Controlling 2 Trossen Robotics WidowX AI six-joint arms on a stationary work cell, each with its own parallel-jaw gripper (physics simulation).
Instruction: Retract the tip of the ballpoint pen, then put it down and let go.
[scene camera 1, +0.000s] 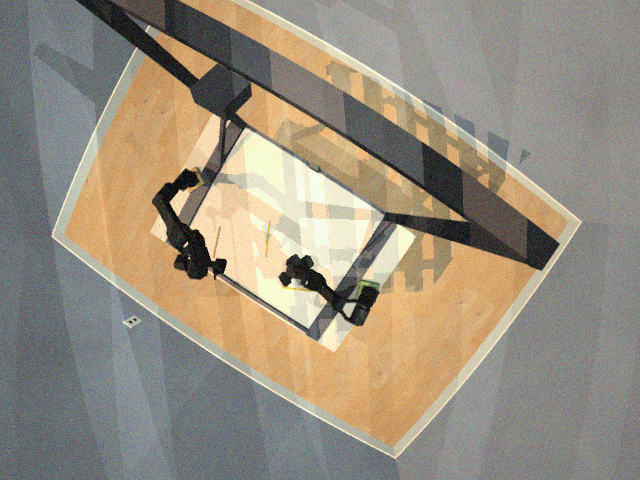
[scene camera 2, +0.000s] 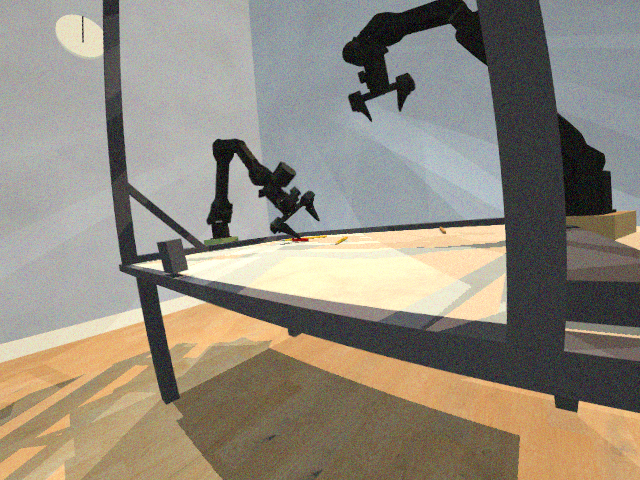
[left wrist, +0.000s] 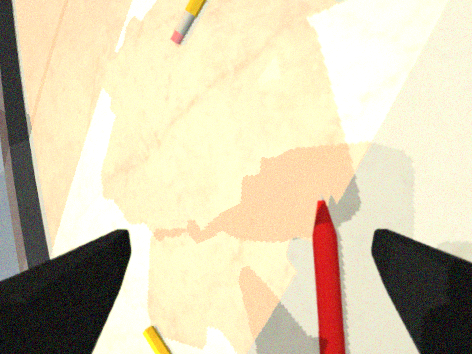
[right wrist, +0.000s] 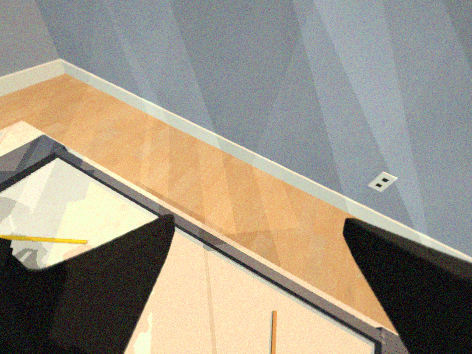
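The ballpoint pen is red and lies on the table. In the left wrist view its tapered end points up the picture, and no pale tip shows beyond the red cone; its rear end is out of that view. My left gripper is open and low over the table, with the pen between its spread fingers, nearer the finger at the right of the picture, and not gripped. My right gripper is open and empty, high above the table. In scene camera 1 the pen cannot be made out.
A yellow pencil and an orange stick lie on the table. Another yellow stick lies near the left arm. Dark frame posts and beams surround the table.
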